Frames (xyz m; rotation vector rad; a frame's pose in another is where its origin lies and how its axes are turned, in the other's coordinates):
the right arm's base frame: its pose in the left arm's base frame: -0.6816 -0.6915 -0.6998 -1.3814 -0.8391 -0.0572
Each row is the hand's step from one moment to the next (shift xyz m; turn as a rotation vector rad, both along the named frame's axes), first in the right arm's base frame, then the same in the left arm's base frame.
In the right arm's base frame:
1: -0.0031 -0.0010 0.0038 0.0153 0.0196 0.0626
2: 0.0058 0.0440 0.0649 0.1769 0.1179 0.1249
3: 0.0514 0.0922 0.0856 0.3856 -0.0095 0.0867
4: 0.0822 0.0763 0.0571 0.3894 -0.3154 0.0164
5: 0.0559 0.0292 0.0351 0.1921 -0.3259 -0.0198
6: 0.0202 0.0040 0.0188 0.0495 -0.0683 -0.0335
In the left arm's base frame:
1: -0.0046 0.0018 -0.0010 -0.0097 0.0658 -0.0108
2: -0.0055 0.0695 -0.0364 0.1249 0.2125 -0.0067
3: 0.0412 0.1184 -0.0525 0.2295 0.2386 0.2160
4: 0.0692 0.1030 -0.0210 0.1138 0.1069 0.4764
5: 0.0376 0.0614 0.0048 -0.0153 -0.0116 0.3783
6: 0.0073 0.0260 0.0069 0.0177 -0.0241 0.0857

